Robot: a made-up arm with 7 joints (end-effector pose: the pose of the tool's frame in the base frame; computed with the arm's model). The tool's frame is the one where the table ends. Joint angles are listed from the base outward.
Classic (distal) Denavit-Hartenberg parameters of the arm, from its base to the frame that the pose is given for. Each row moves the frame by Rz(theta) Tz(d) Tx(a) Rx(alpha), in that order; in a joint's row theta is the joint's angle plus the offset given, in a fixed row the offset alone. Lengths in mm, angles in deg.
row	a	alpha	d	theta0
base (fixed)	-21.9	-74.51	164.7	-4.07
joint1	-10.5	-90	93.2	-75.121
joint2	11	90	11.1	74
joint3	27.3	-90	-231.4	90
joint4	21.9	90	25	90
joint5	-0.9	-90	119.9	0
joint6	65.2	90	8	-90
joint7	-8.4	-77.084	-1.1	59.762
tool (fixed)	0	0	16.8	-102.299
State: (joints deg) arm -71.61 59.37 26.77 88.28 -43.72 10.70 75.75
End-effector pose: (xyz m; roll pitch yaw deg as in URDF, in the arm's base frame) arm 0.2704 0.3889 0.1176 -3.51 -38.04 88.70
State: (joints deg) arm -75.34 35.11 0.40 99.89 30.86 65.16 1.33
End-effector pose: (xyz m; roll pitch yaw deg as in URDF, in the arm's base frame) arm 0.2749 0.2768 0.0390 16.40 31.48 -0.93
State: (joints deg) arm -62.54 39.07 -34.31 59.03 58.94 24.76 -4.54
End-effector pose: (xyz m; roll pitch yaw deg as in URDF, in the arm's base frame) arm 0.3474 0.2313 0.0614 51.89 47.76 -62.20
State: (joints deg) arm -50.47 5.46 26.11 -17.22 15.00 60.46 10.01
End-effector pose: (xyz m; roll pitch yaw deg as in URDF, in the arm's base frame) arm 0.2753 0.1622 0.0830 22.93 -65.39 -22.77
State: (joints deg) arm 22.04 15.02 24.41 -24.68 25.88 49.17 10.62
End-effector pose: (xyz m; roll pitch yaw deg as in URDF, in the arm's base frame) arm -0.0081 0.2642 -0.0500 38.36 -2.06 -15.25
